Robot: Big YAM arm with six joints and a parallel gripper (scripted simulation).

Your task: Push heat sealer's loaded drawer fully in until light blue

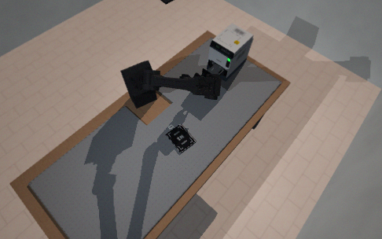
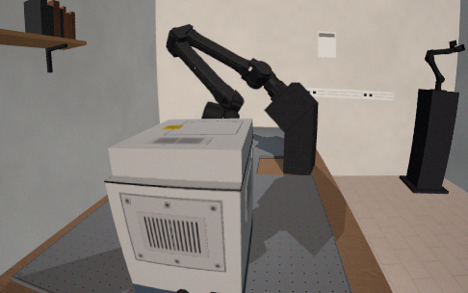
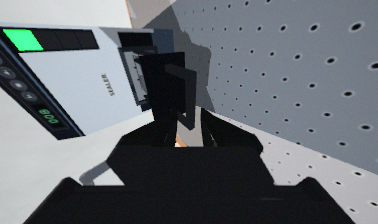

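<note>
Right now my hand is 140 mm to the right of the black sealer drawer, 30 mm above it and 20 mm past it.
</note>
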